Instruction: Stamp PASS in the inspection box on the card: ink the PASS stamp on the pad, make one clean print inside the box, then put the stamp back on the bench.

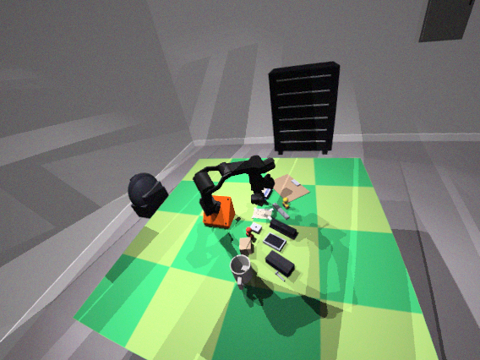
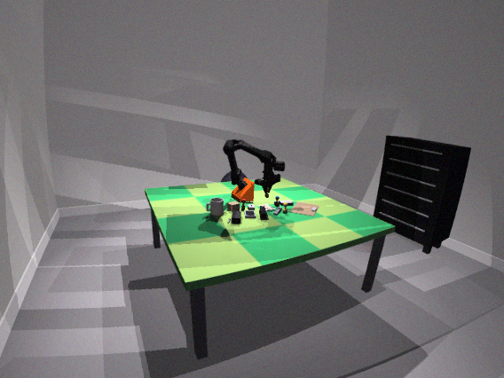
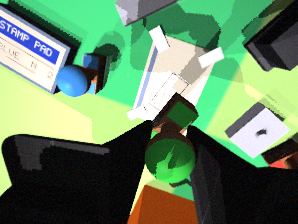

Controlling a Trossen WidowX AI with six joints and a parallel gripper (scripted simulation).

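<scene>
My gripper tip is now 10 mm short of the white card and 100 mm above it. From my gripper tip the other things lie so: blue-knobbed stamp (20 mm behind, 90 mm to the left, 80 mm below); then green-knobbed pass stamp (10 mm below); then grey bar (100 mm ahead, 40 mm to the left, 90 mm below).
</scene>
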